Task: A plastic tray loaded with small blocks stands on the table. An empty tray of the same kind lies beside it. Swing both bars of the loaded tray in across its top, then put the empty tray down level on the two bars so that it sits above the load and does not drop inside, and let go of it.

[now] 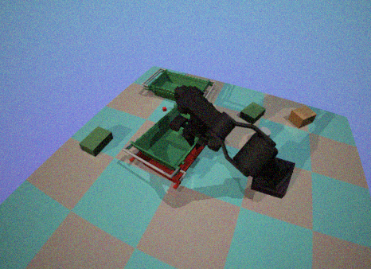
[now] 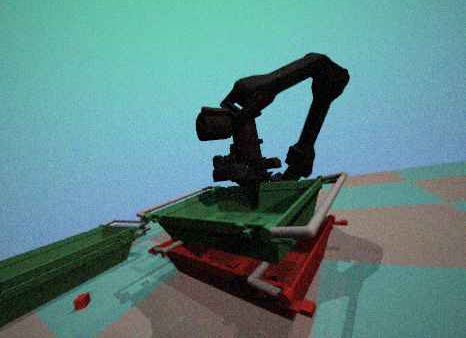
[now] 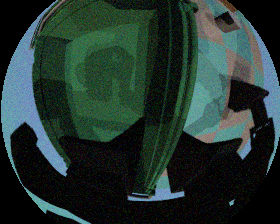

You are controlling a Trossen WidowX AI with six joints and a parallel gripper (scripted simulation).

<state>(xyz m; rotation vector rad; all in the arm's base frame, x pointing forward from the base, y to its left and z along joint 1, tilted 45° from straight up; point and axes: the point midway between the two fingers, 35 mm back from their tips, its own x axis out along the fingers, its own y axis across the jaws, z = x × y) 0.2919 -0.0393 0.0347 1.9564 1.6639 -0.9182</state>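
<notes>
Right now my gripper tip is 8 cm short of the green tray, 3 cm below it and 2 cm to the left of it. Also, from my gripper tip: grey cylinder (25 cm behind, 21 cm to the right, 5 cm below); small red block (26 cm to the right, 24 cm ahead, 8 cm below); red cube (29 cm to the right, 8 cm below, 8 cm behind).
</notes>
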